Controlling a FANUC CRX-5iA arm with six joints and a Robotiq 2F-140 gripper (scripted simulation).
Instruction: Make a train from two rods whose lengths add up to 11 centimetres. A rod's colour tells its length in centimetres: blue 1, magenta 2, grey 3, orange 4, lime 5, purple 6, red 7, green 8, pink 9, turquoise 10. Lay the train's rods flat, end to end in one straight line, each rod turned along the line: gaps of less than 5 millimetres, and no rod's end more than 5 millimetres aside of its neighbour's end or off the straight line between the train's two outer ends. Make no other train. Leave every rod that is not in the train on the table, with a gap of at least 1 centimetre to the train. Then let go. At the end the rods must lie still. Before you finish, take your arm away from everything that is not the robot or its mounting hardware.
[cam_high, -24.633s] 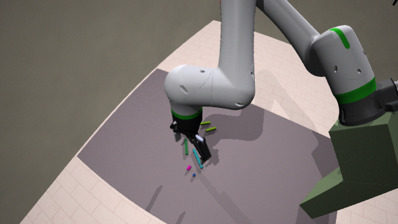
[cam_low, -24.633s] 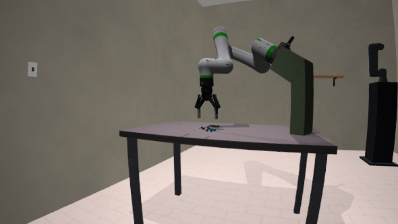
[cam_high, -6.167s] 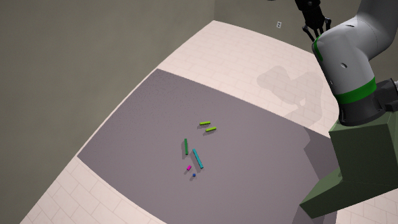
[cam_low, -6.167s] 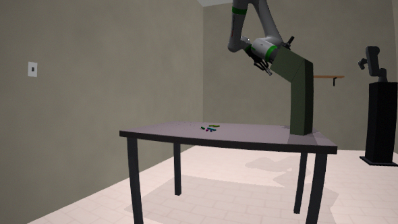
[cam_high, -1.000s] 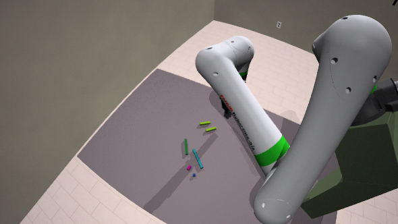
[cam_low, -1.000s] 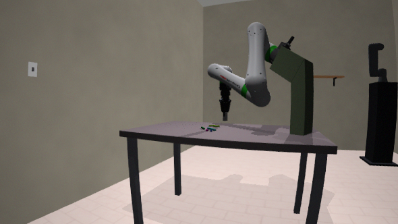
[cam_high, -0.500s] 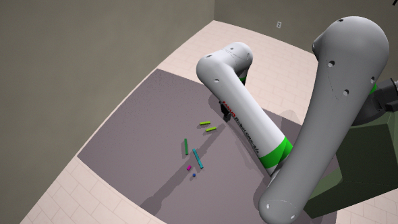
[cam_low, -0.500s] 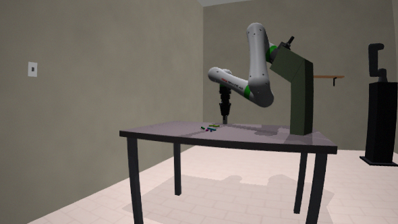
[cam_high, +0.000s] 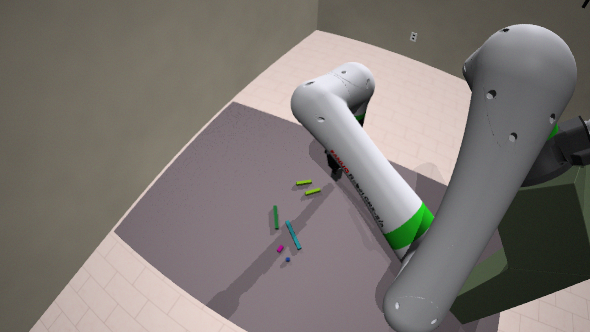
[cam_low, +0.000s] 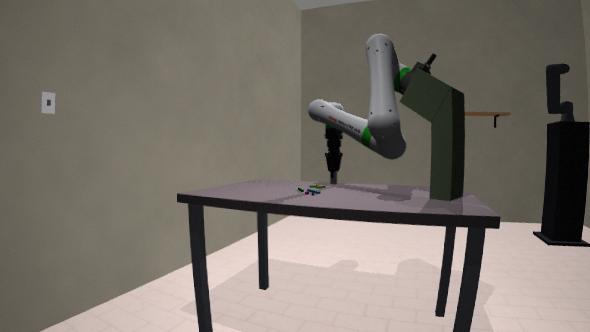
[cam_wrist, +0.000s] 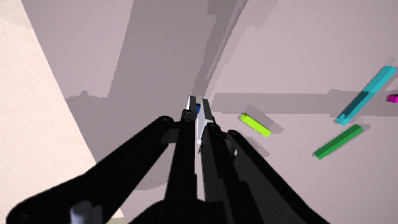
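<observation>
My hand is 25 cm to the right of the turquoise rod, 4 cm above it and 2 cm short of it. From my hand the other things lie so: magenta rod (31 cm to the left, 4 cm below, 3 cm ahead); green rod (22 cm to the left, 10 cm ahead, 4 cm below).
</observation>
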